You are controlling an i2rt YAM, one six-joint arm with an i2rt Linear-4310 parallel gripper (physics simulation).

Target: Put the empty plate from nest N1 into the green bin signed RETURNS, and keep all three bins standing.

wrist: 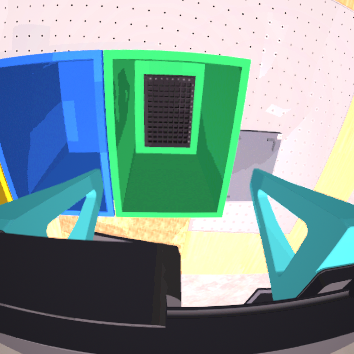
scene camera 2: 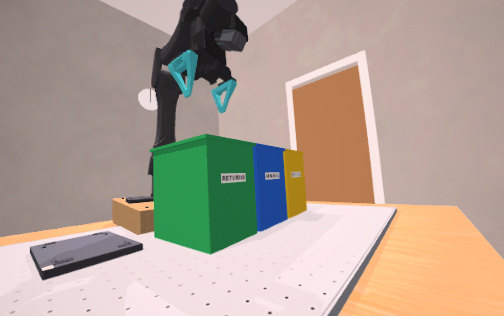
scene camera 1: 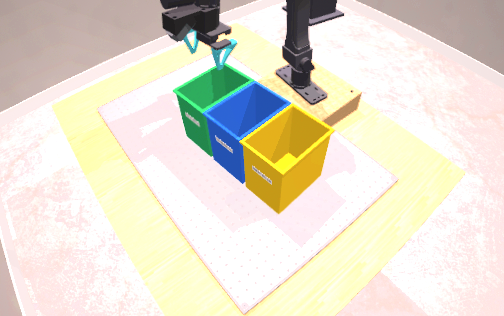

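Seen in the pictures: gripper, fingertip midpoint: [wrist: 176,176] [scene camera 2: 206,105] [scene camera 1: 206,61]; arm's base at its link origin: [scene camera 1: 300,84].
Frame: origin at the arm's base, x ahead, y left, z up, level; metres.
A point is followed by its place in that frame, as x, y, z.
The black plate [wrist: 169,111] @(0.302, -0.012, -0.040), with a grid of wells, lies flat on the floor inside the green bin in the wrist view. The green bin [scene camera 1: 192,134] @(0.389, -0.010, -0.018) [scene camera 2: 182,195] @(0.332, -0.064, 0.030) [wrist: 170,187] @(0.222, -0.029, 0.069), signed RETURNS, stands upright at one end of the row. The blue bin [scene camera 1: 227,164] @(0.358, 0.141, -0.021) [scene camera 2: 271,200] @(0.361, 0.126, 0.001) [wrist: 40,120] @(0.266, 0.177, 0.029) stands upright beside it. The yellow bin [scene camera 1: 305,175] @(0.231, 0.308, 0.023) [scene camera 2: 296,195] @(0.334, 0.257, -0.003) [wrist: 4,187] @(0.209, 0.179, 0.125) stands upright at the other end. My gripper [scene camera 1: 207,60] @(0.315, -0.002, 0.209) [scene camera 2: 205,104] @(0.315, -0.002, 0.209) [wrist: 176,176] @(0.315, -0.002, 0.209) is open and empty, above the green bin's rim. The plate is hidden by the bin walls in both scene views.
A flat dark grey nest [scene camera 2: 87,250] @(0.269, -0.192, -0.044) [wrist: 257,160] @(0.253, -0.208, -0.044) lies beside the green bin, with no plate on it; no N1 mark is readable. The arm's base stands on a wooden block [scene camera 1: 345,105] @(-0.060, 0.153, -0.007) [scene camera 2: 127,217] @(0.058, -0.107, -0.033) behind the bins. The bins stand on a white perforated board [scene camera 1: 240,265] @(0.470, 0.386, -0.055) [scene camera 2: 200,285] @(0.463, -0.100, -0.055).
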